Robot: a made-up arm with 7 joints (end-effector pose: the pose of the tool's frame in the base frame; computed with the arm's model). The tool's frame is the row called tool.
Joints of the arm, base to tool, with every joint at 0 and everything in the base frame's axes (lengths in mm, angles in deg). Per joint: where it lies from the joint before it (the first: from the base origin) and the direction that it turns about. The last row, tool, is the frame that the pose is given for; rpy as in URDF.
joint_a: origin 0.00 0.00 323.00 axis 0 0 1
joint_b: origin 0.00 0.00 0.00 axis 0 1 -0.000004
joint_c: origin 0.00 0.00 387.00 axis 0 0 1
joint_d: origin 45.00 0.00 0.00 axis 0 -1 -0.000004
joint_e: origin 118.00 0.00 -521.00 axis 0 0.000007 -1
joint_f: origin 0.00 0.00 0.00 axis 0 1 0.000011
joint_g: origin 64.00 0.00 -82.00 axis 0 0.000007 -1
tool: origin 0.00 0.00 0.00 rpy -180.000 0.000 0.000
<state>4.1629 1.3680 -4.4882 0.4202 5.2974 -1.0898 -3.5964</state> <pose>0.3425 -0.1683 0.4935 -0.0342 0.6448 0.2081</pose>
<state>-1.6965 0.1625 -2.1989 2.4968 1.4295 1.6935 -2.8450</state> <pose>-0.3022 -0.0024 1.2381 2.0206 -0.0898 -1.0323</pose>
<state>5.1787 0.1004 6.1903 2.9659 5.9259 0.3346 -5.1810</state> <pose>0.0592 -0.0930 1.3402 0.3306 -0.7438 2.5653</pose>
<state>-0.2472 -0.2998 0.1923 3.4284 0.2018 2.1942 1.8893</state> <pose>-0.3662 0.0900 1.1339 -1.1890 1.2562 -0.9994</pose>
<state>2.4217 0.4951 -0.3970 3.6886 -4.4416 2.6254 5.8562</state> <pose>-0.2219 -0.0878 1.0862 1.6084 -2.3229 0.0352</pose>
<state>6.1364 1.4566 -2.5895 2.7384 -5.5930 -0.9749 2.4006</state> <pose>0.9146 -0.1126 0.5189 -1.8119 -0.2150 -1.7448</pose>
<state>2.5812 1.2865 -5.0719 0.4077 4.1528 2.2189 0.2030</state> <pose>-0.2225 -0.2781 0.0982 -2.1500 1.5146 1.6071</pose>
